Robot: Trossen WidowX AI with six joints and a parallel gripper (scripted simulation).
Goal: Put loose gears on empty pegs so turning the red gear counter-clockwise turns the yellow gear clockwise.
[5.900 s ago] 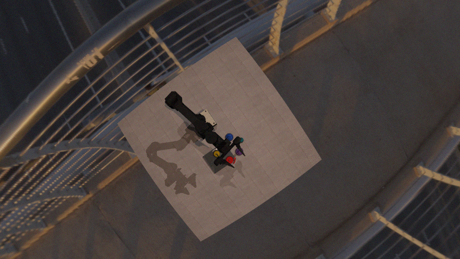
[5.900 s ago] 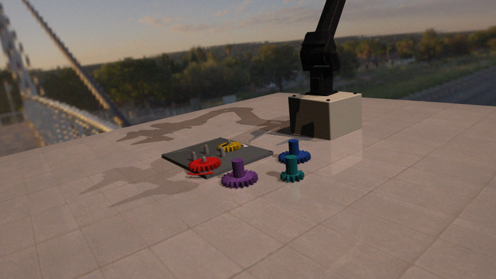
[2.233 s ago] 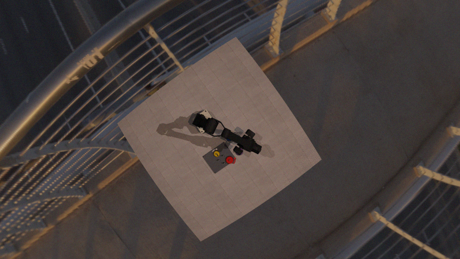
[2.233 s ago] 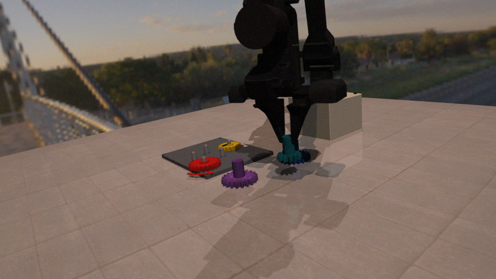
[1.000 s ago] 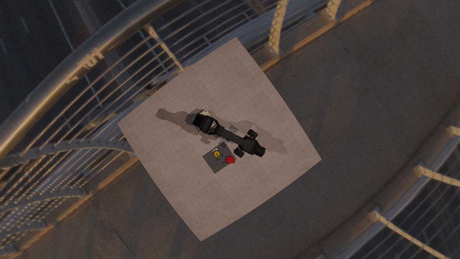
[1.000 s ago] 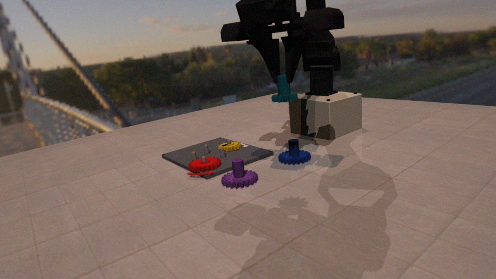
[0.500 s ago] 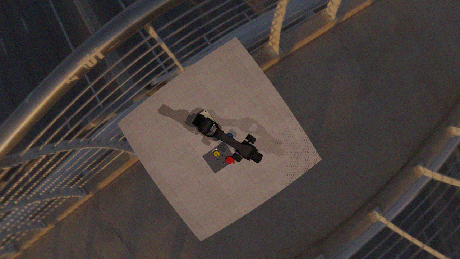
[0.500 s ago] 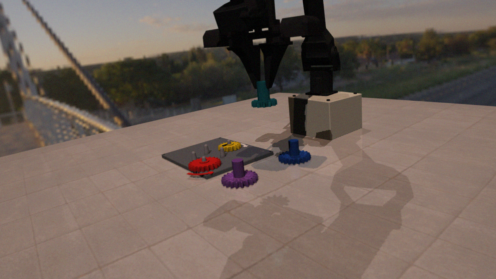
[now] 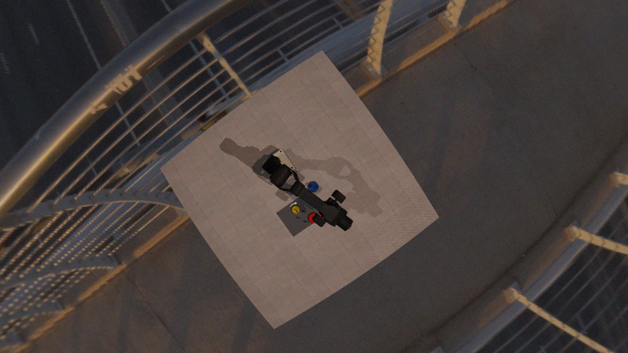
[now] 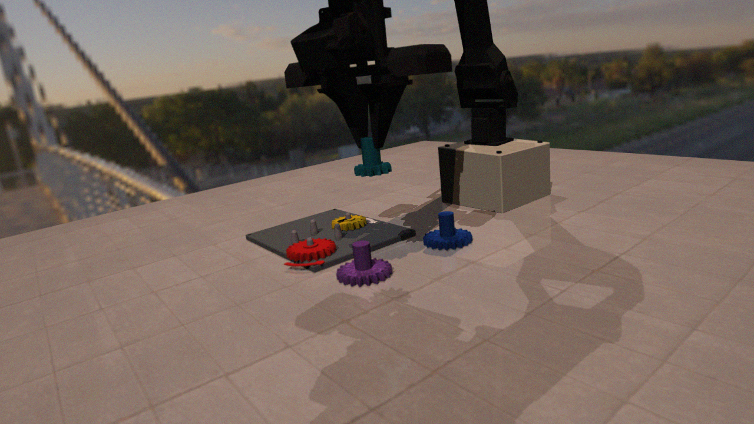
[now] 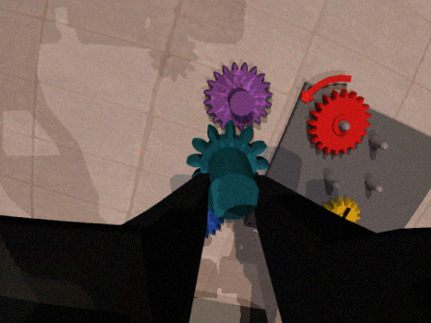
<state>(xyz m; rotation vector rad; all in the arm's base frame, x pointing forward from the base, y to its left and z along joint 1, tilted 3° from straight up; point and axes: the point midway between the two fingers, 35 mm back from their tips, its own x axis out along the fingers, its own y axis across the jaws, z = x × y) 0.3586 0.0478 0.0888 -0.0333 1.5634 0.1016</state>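
My gripper tip is 1 cm short of the red gear, 12 cm to the left of it and 13 cm above it. Round my gripper tip: purple gear: 2 cm ahead, 1 cm to the right, 13 cm below; teal gear: 1 cm below; red arrow: 4 cm ahead, 9 cm to the right, 14 cm below.
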